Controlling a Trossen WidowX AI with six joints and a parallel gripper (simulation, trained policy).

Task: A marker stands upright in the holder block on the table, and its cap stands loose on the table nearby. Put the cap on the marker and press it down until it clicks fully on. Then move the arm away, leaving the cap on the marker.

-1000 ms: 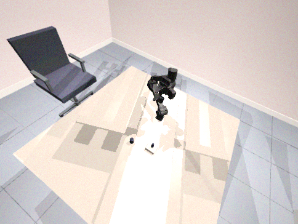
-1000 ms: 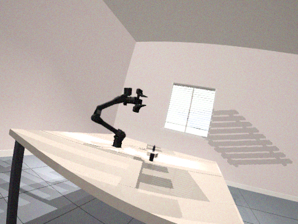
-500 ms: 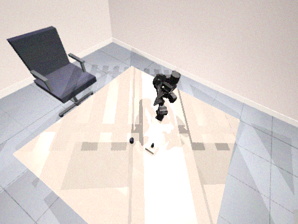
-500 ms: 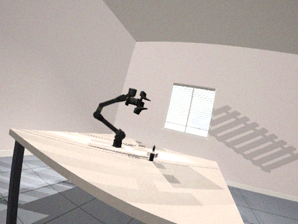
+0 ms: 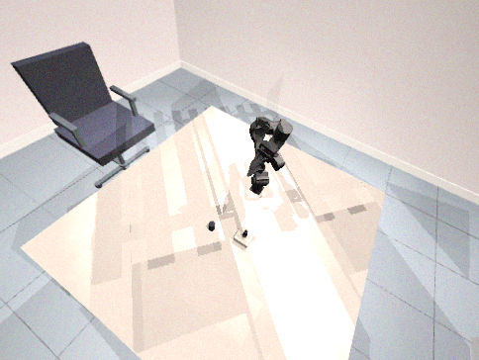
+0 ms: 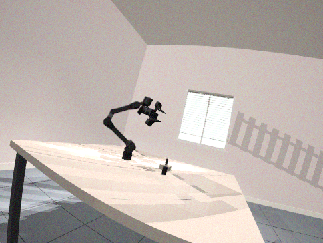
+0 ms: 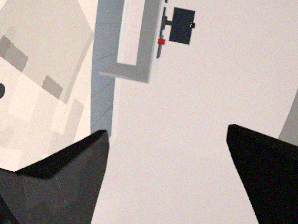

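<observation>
My gripper tip is 340 mm above the dark cap, 120 mm short of it and 80 mm to the left of it. Round my gripper tip: pale holder block 350 mm below, 80 mm to the left, 80 mm ahead.
</observation>
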